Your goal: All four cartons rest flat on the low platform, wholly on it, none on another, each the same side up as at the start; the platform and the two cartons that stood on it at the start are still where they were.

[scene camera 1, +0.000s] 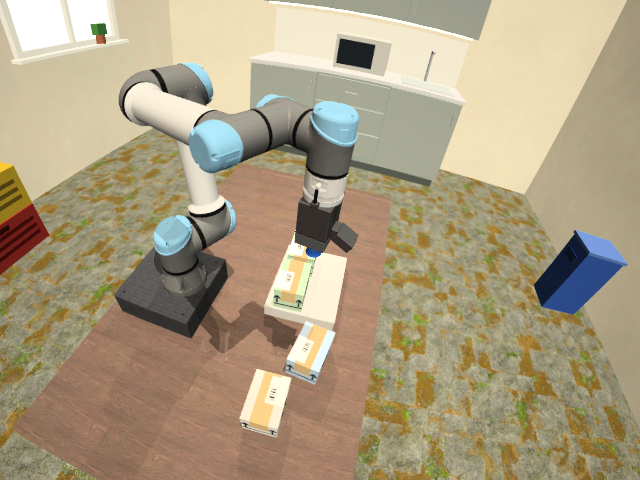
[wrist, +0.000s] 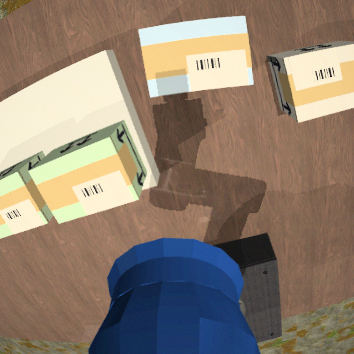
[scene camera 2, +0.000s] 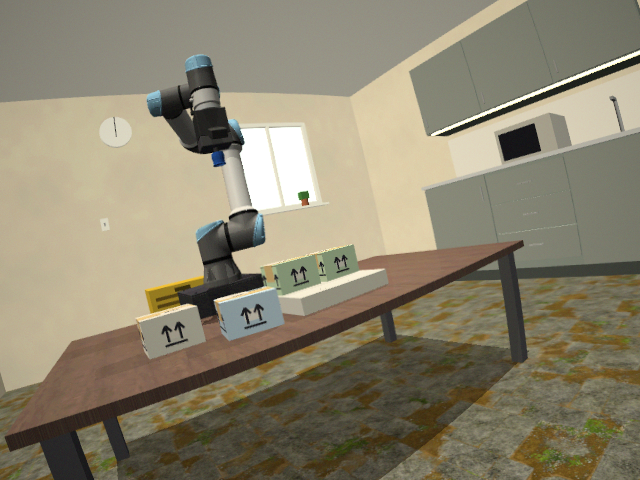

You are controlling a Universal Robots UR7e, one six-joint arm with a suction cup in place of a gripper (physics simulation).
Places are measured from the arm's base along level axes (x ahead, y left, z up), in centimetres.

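Pixels of known places: hand, its tool point: (scene camera 1: 313,251) (wrist: 174,291) (scene camera 2: 219,164); arm's base, origin of its link: (scene camera 1: 185,278) (scene camera 2: 223,282).
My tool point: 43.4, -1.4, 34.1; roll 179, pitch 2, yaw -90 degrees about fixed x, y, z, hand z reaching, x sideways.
Note:
For each thing: its top centre in the pictures, then the offset to it from my tool point, as dx, dy, dz. Level surfaces: height alone.
- low cream platform, centre of its top: (wrist: 49,150) (scene camera 2: 322,282) (scene camera 1: 309,279) -6.7, +25.2, -38.8
- second green carton, centre of its top: (wrist: 3,209) (scene camera 2: 328,249) (scene camera 1: 304,244) -12.8, +32.7, -29.6
- light-blue carton, centre of its top: (wrist: 196,54) (scene camera 2: 243,294) (scene camera 1: 312,345) +4.6, -1.9, -34.4
- white carton, centre of its top: (wrist: 333,80) (scene camera 2: 165,312) (scene camera 1: 266,397) -0.3, -21.7, -34.4
- wooden table, height of its surface: dz -43.6
The low cream platform (scene camera 1: 328,289) (scene camera 2: 343,295) (wrist: 95,82) lies on the table. A green carton (scene camera 1: 293,281) (scene camera 2: 298,274) (wrist: 82,182) rests flat on it, at the end nearer the loose cartons. A second green carton (scene camera 1: 299,250) (scene camera 2: 338,262) (wrist: 15,205) stands behind the first in line, partly hidden by the gripper in scene camera 1. A light-blue carton (scene camera 1: 310,352) (scene camera 2: 250,313) (wrist: 196,55) lies on the table just off the platform's end. A white carton (scene camera 1: 265,403) (scene camera 2: 172,331) (wrist: 320,82) lies on the table farther out. My blue suction cup (scene camera 1: 313,252) (scene camera 2: 218,159) (wrist: 175,265) hangs high, holding no carton.
The arm's dark base block (scene camera 1: 155,297) (scene camera 2: 222,289) (wrist: 262,295) stands on the wooden table (scene camera 1: 134,403) (scene camera 2: 103,372) beside the platform. A blue bin (scene camera 1: 581,273) stands on the floor at the right. Kitchen cabinets (scene camera 1: 356,118) (scene camera 2: 527,206) stand beyond the table.

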